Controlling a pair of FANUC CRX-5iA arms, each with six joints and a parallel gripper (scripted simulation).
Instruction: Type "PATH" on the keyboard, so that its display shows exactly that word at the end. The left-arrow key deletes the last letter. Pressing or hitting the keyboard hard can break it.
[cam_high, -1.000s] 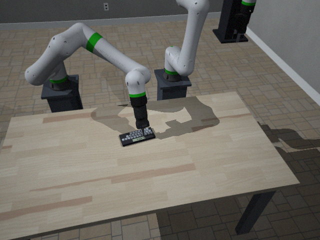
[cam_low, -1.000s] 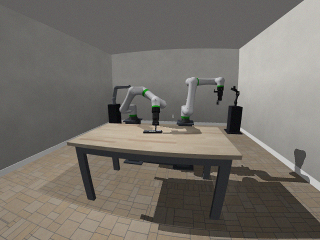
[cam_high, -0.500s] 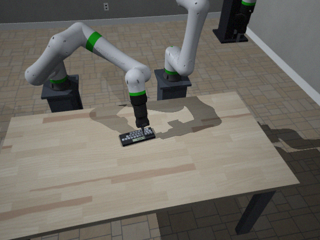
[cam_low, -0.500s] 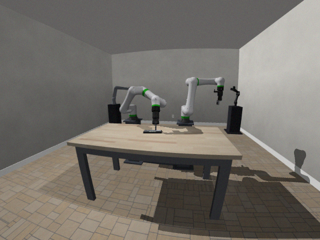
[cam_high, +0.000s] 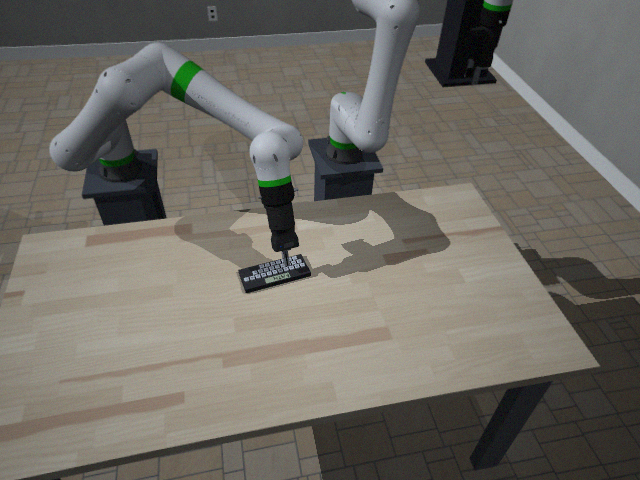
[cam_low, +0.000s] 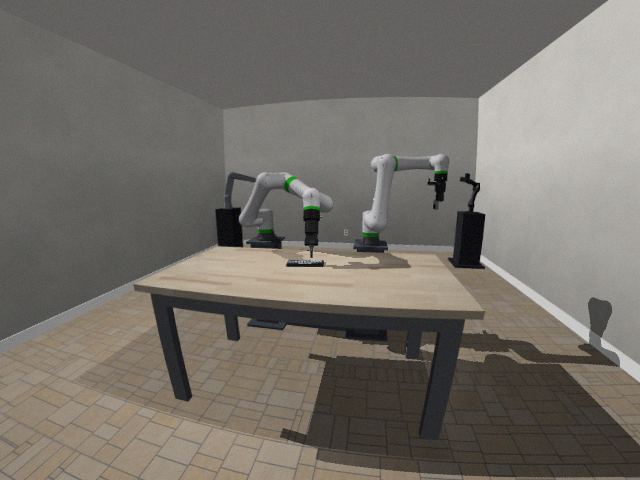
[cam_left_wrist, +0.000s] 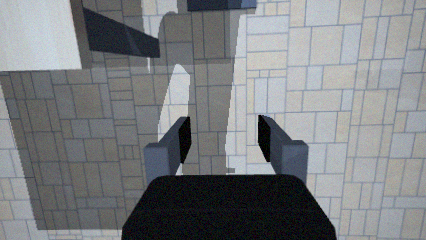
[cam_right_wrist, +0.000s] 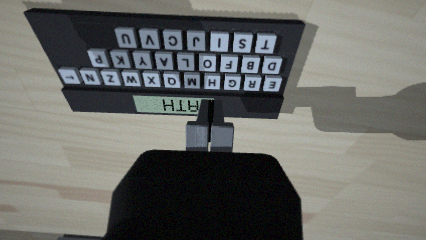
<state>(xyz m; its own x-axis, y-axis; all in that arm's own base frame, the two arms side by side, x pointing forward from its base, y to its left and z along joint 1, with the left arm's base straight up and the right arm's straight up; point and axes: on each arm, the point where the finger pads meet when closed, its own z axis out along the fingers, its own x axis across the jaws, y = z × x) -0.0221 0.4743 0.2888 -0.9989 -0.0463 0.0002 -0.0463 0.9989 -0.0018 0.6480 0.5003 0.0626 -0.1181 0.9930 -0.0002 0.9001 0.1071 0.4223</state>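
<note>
The h key is 50 mm below my right hand. The rest, counted from my right hand: left-arrow key: 120 mm to the right, 50 mm below, 20 mm ahead.
</note>
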